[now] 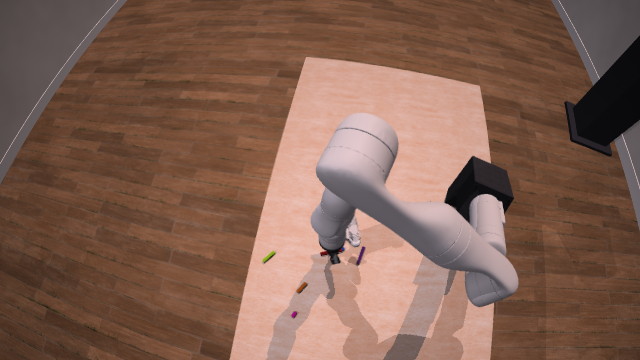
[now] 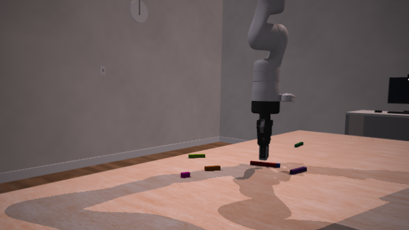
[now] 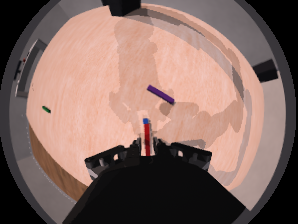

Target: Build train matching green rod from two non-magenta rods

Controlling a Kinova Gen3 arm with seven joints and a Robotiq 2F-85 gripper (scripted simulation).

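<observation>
Now: hand 3 cm above the red rod. Also, from my hand: orange rod 14 cm to the left, 5 cm ahead, 3 cm below; blue rod 3 cm below, 3 cm behind, 2 cm to the right; purple rod 10 cm behind, 3 cm below, 2 cm to the right.
</observation>
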